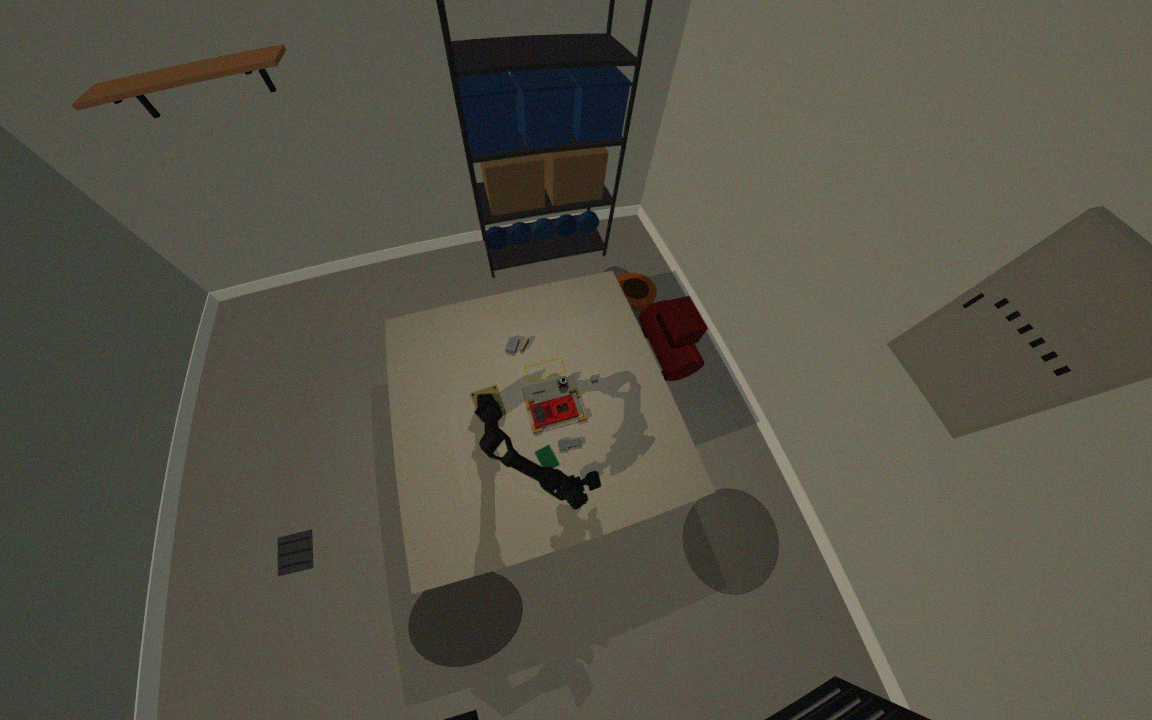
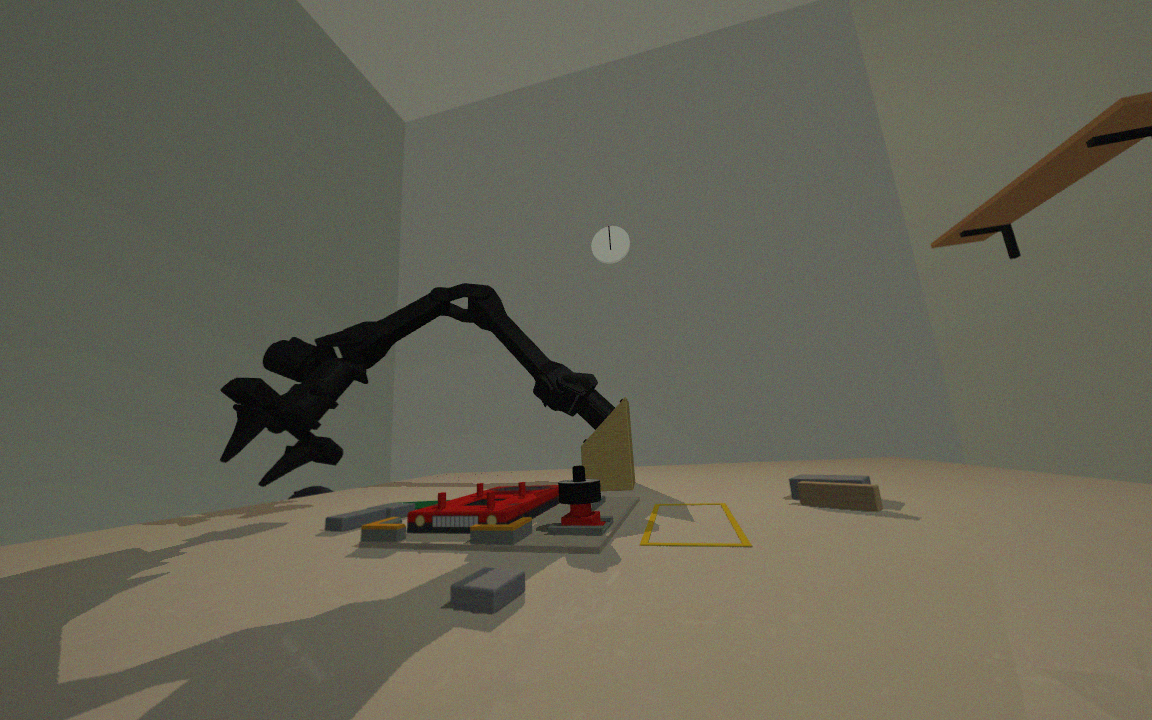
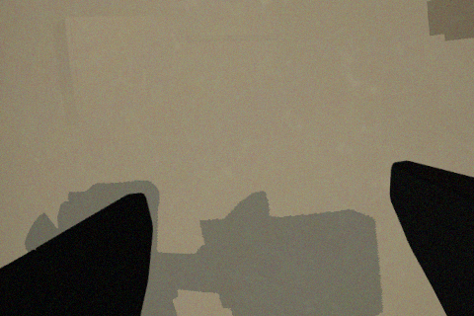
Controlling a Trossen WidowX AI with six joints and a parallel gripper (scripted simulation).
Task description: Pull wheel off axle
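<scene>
My gripper tip is 20 mm past the black wheel, 500 mm to the right of it and 30 mm above it. From my gripper tip the other things lie so: grey base plate 70 mm behind, 390 mm to the left, 50 mm below; green card 150 mm behind, 160 mm to the left, 60 mm below.
</scene>
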